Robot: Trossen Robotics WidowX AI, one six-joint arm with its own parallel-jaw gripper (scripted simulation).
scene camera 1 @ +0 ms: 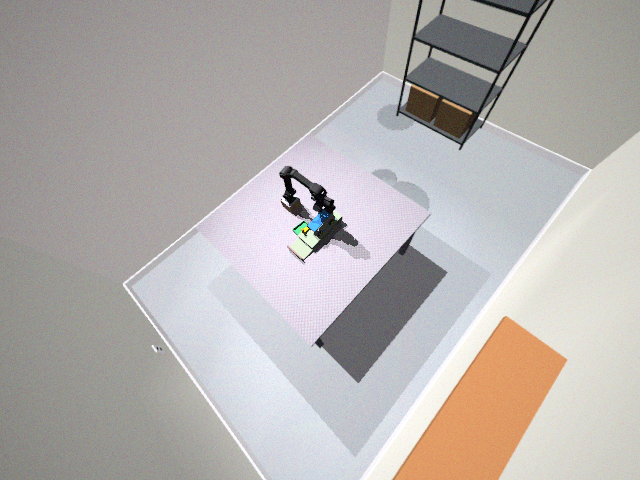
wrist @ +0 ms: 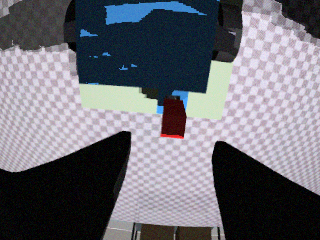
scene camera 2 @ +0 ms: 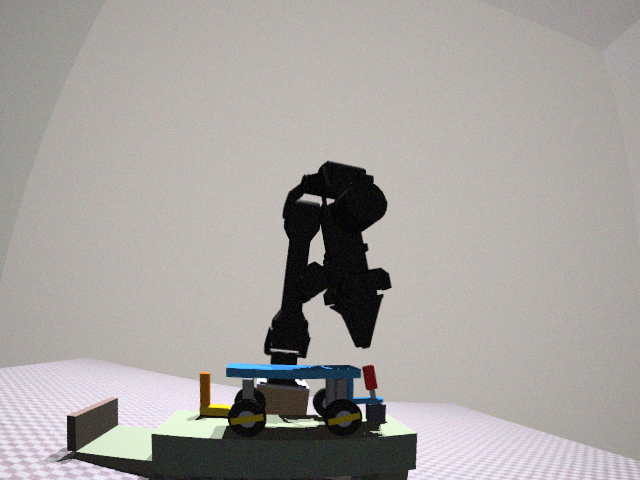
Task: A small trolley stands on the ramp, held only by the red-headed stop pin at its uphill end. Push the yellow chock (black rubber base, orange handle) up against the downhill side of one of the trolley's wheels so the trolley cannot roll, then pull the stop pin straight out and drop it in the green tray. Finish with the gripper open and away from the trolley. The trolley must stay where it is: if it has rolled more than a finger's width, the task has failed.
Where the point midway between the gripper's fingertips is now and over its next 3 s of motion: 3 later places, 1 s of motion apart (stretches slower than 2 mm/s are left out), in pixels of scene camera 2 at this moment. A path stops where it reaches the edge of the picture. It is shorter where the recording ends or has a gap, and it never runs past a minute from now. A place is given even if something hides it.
The gripper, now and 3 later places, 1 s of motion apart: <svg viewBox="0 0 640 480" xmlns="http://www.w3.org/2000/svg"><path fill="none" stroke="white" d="M362 347L367 365L373 386L370 382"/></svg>
